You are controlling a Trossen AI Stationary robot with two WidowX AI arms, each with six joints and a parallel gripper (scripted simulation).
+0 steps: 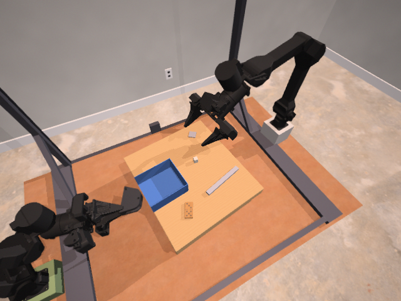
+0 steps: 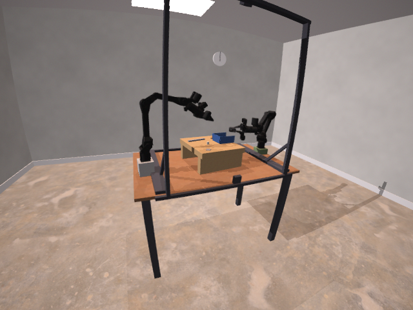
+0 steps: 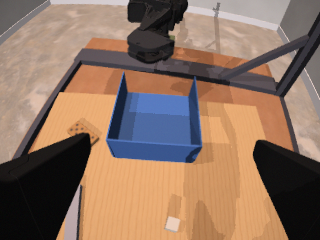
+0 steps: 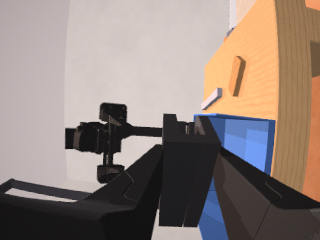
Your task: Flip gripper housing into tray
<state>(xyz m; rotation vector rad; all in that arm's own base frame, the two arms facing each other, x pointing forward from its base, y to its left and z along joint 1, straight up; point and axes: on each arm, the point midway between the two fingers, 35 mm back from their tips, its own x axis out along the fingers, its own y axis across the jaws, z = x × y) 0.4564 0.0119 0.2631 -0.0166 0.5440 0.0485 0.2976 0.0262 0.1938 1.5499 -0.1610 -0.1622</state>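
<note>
My right gripper is now 6 cm to the right of the gripper housing and 1 cm below it. The rest, counted from my right hand: wooden platform 2 cm behind, 28 cm to the left, 15 cm below; then blue tray 2 cm behind, 19 cm to the left, 7 cm below; then small cube 5 cm behind, 32 cm to the left, 8 cm below.
</note>
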